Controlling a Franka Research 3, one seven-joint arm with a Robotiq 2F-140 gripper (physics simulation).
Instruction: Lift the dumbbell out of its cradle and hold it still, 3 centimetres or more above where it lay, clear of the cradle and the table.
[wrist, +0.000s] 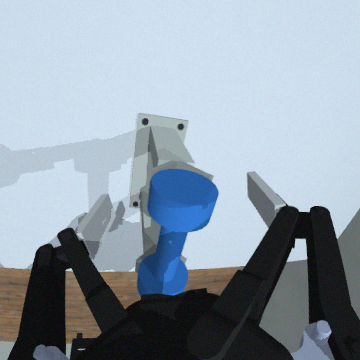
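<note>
The blue dumbbell (171, 242) has a large round head near the middle of the view, a short bar below it and the other head lower down, partly hidden by the gripper's body. It rests in the pale grey cradle (162, 122), whose base plate with dark holes shows above and to the left of the near head. My gripper (177, 194) is open wide, with one finger pad on each side of the dumbbell. There is a gap on both sides, and neither pad appears to touch it. How high the fingertips are relative to the bar is hard to tell.
The cradle stands on a pale blue-white table top (260, 100). A shadow of the arm and gripper falls on it at the left. A brown wooden strip (22, 295) runs beyond the table edge in the lower part. Grey surfaces show at the lower right.
</note>
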